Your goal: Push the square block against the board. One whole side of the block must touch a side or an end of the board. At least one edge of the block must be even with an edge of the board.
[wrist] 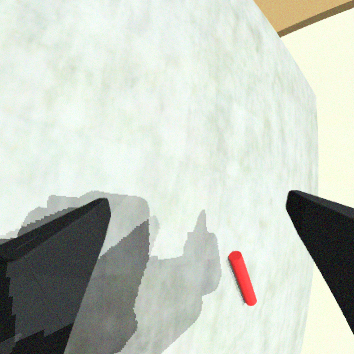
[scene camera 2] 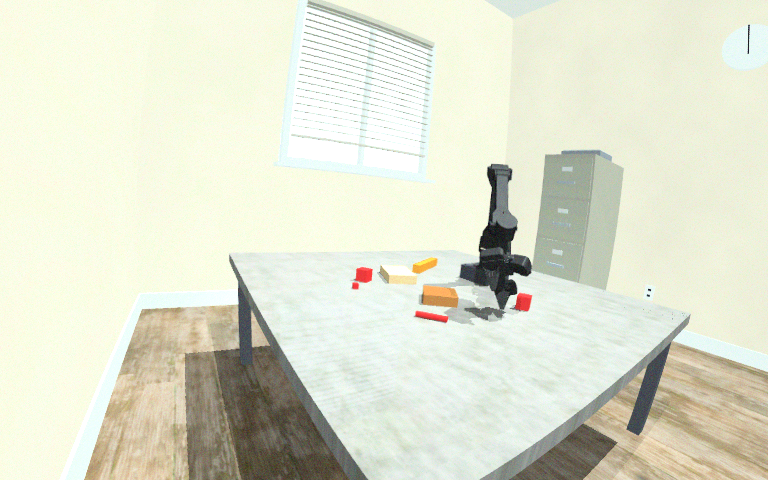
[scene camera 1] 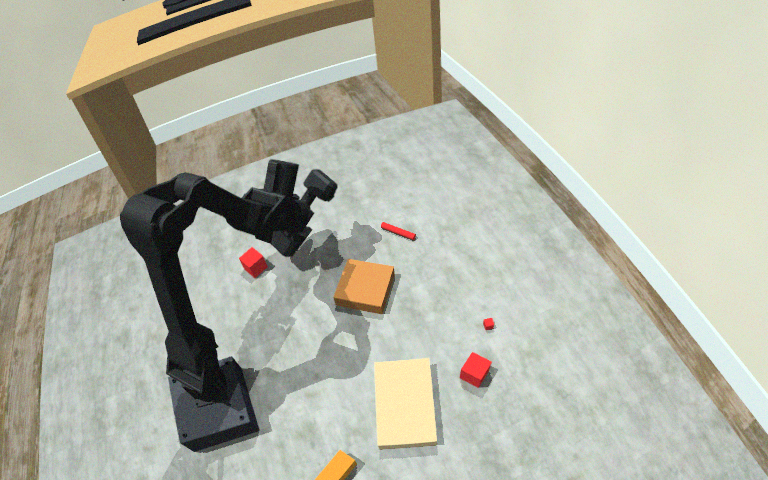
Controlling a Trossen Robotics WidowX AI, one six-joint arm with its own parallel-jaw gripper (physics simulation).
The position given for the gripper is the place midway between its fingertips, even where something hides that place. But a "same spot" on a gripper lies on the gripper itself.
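Gripper visible in the wrist view [198, 202], scene camera 1 and scene camera 2. On the gripper, [scene camera 1: 297, 236] and [scene camera 2: 499, 289] are the same spot.
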